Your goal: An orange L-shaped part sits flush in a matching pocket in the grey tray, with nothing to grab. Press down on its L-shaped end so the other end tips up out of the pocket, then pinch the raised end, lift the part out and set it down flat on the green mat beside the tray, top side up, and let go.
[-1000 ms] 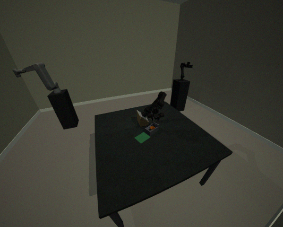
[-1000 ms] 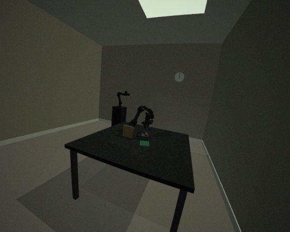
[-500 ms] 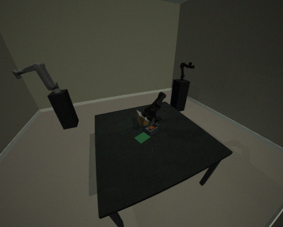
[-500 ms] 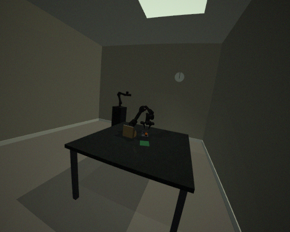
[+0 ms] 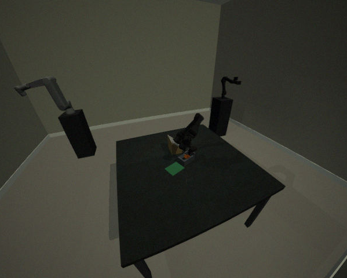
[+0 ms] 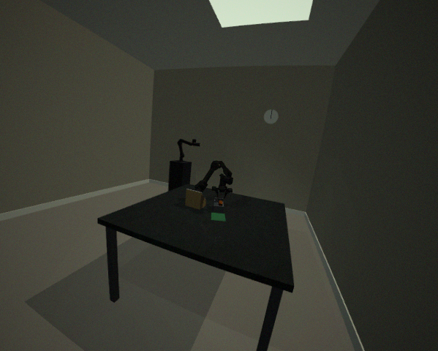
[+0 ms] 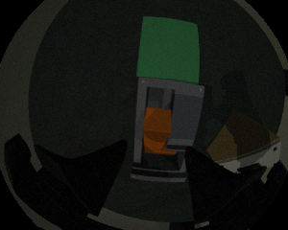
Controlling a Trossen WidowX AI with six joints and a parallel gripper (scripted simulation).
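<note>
Right now the orange L-shaped part is 80 mm below my gripper tip, 30 mm to the left of it and 30 mm behind it. From my gripper tip the other things lie so: green mat 140 mm to the right, 130 mm below, 40 mm ahead.
</note>
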